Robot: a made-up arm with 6 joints. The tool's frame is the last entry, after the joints.
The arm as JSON. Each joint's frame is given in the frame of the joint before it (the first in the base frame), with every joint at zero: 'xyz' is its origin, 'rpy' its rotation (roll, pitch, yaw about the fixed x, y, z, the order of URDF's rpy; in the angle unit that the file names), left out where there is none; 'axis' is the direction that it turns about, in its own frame. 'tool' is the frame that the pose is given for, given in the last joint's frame.
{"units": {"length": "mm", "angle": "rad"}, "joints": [
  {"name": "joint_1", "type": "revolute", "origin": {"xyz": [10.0, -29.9, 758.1]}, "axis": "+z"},
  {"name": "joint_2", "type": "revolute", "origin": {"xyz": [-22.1, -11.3, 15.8], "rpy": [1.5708, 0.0, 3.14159]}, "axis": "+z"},
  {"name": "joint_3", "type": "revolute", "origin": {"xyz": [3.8, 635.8, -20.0], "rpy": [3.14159, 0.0, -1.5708]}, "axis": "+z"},
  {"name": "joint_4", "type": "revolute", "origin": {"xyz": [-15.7, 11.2, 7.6], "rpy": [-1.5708, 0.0, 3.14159]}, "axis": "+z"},
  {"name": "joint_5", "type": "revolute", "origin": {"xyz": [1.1, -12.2, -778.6], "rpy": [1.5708, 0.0, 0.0]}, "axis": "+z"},
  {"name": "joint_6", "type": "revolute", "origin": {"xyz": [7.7, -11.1, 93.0], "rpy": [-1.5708, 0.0, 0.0]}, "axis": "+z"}
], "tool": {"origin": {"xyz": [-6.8, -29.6, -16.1], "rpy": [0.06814, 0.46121, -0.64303]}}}
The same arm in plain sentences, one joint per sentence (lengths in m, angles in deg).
The arm has six revolute joints in a row. What follows holds with every joint at zero, and every direction is one of the base frame's. The first joint sits 0.01 m along +x and 0.0299 m along -y and 0.7581 m along +z from the base frame's origin and rotates about +z. The second joint sits 0.0221 m along -x and 0.0113 m along -y and 0.0158 m along +z from the first joint and rotates about +y. The third joint sits 0.0038 m along -x and 0.02 m along -y and 0.6358 m along +z from the second joint and rotates about -y. The fourth joint sits 0.0112 m along +x and 0.0076 m along -y and 0.0157 m along +z from the third joint and rotates about -x. The fifth joint sits 0.7786 m along +x and 0.0122 m along -y and 0.0011 m along +z from the fourth joint and rotates about -y. The sixth joint sits 0.0111 m along +x and 0.093 m along -y and 0.0077 m along +z from the fifth joint and rotates about -x. The tool frame, which is the frame that the pose is given for, sits 0.0161 m along +x and 0.0296 m along -y and 0.0068 m along -z from the sixth joint; its axes are the base frame's turned by roll 63.2, pitch -45.78 and yaw -50.35 deg (as in URDF: about the fixed x, then y, then z).
